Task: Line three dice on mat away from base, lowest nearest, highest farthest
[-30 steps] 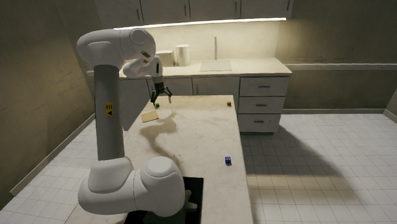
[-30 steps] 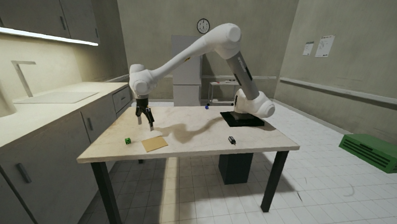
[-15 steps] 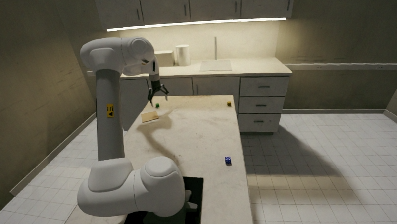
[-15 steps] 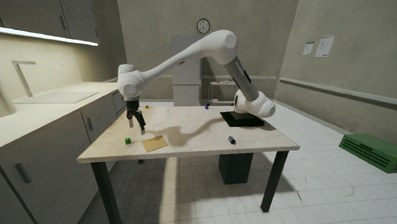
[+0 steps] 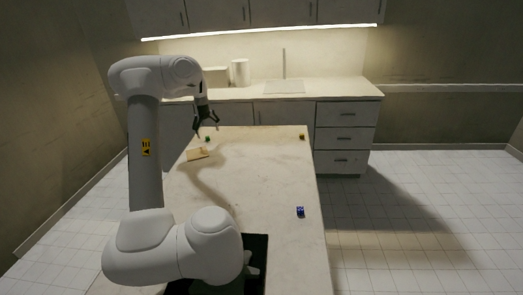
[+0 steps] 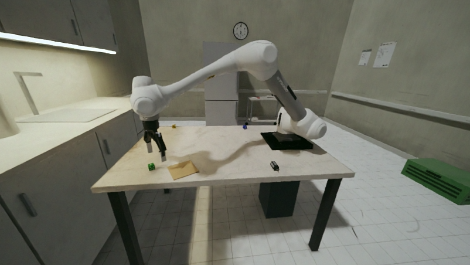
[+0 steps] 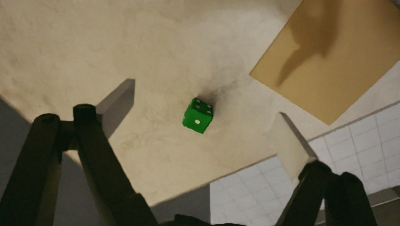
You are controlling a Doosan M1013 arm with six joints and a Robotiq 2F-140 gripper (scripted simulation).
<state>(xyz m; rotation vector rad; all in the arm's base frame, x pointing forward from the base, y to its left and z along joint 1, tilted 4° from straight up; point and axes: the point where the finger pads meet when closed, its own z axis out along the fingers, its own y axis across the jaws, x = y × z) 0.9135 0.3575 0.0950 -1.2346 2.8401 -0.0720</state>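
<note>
Now: the green die 60 mm below my hand, 30 mm to the left of it and 30 mm ahead of it. Also, from my hand: yellow die 640 mm to the right, 70 mm ahead, 60 mm below; then tan mat 150 mm behind, 70 mm below, 40 mm to the left; then blue die 620 mm to the right, 610 mm behind, 60 mm below.
</note>
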